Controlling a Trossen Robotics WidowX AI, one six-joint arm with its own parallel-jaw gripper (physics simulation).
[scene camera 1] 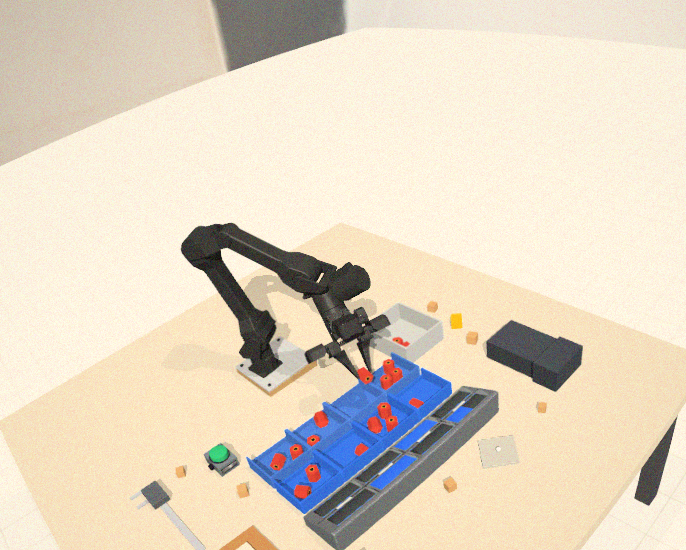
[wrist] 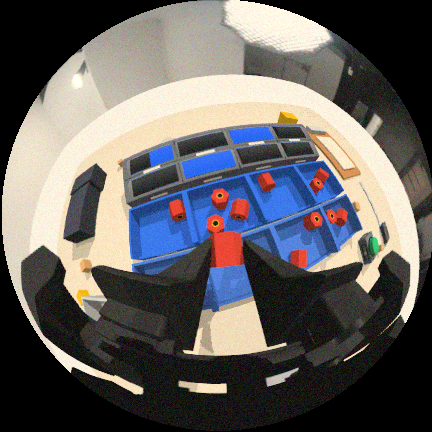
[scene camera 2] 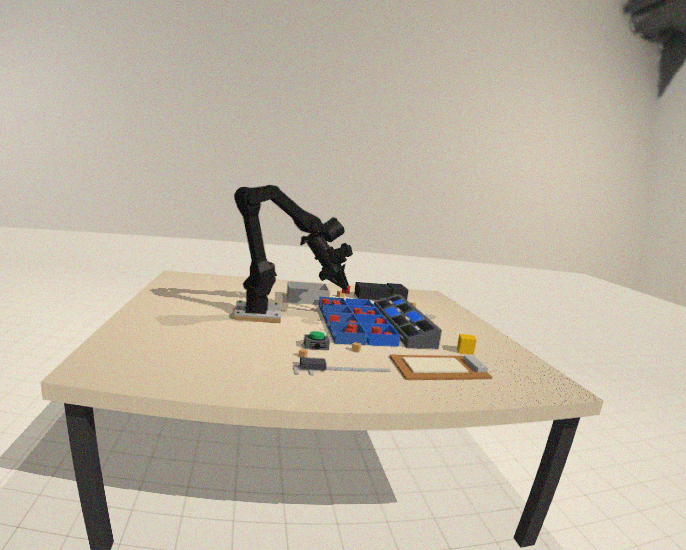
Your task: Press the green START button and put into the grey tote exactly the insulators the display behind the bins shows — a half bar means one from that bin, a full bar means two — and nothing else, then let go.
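Seen in the pictures: gripper, between the fingertips: [scene camera 1: 364, 375] [wrist: 226, 244] [scene camera 2: 347, 288]; arm's base, origin of its link: [scene camera 1: 265, 366] [scene camera 2: 255, 310].
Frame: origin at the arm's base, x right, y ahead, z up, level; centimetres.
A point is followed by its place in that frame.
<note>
My gripper [scene camera 1: 361, 373] {x -4.8, y 30.3, z 7.7 cm} [scene camera 2: 345, 286] {x -4.8, y 30.3, z 7.7 cm} [wrist: 226, 244] {x -4.8, y 30.3, z 7.7 cm} is shut on a red insulator [scene camera 1: 365, 376] {x -4.3, y 31.0, z 8.2 cm} [scene camera 2: 346, 289] [wrist: 227, 250] {x -5.0, y 29.7, z 8.5 cm}, held above the arm-side row of the blue bins [scene camera 1: 446, 390] {x -16.4, y 42.5, z 0.1 cm} [scene camera 2: 382, 342] [wrist: 150, 232] {x -15.7, y 38.0, z -1.6 cm}. Other red insulators lie in several bins. The grey tote [scene camera 1: 426, 343] {x -27.1, y 28.9, z 0.3 cm} [scene camera 2: 306, 292] {x -21.2, y 19.7, z 2.0 cm} [wrist: 94, 306] {x -33.1, y 27.0, z 0.3 cm} has red insulators inside; their exact number is unclear. The display [scene camera 1: 412, 478] {x 8.0, y 52.5, z 1.4 cm} [scene camera 2: 426, 339] {x 26.9, y 46.6, z 0.6 cm} [wrist: 245, 172] {x 5.0, y 42.9, z -1.4 cm} shows, in the wrist view, a half bar far left and full bars in far-row third and near-row second panels. The green START button [scene camera 1: 218, 453] {x 26.6, y 15.5, z 1.7 cm} [scene camera 2: 316, 335] {x 28.0, y 14.3, z 1.5 cm} [wrist: 374, 246] {x 25.1, y 15.1, z 1.7 cm} stands beside the bins.
A dark block [scene camera 1: 529, 355] {x -32.6, y 54.1, z 3.0 cm} [scene camera 2: 377, 290] {x -31.5, y 49.9, z 2.0 cm} [wrist: 82, 210] {x -31.8, y 47.6, z 2.6 cm} stands beyond the tote. Small orange cubes [scene camera 1: 432, 306] {x -41.0, y 20.3, z -0.4 cm} [scene camera 1: 471, 337] {x -34.9, y 36.7, z -0.1 cm} and a yellow block [scene camera 1: 455, 320] {x -38.3, y 29.6, z 0.2 cm} lie near it. A caliper-like tool [scene camera 1: 155, 494] {x 42.3, y 11.8, z -0.3 cm} [scene camera 2: 313, 363] {x 44.1, y 10.7, z -0.3 cm} and a wooden frame [scene camera 2: 446, 376] {x 49.9, y 42.7, z -1.6 cm} [wrist: 350, 172] {x 40.6, y 33.9, z -1.6 cm} lie past the button.
</note>
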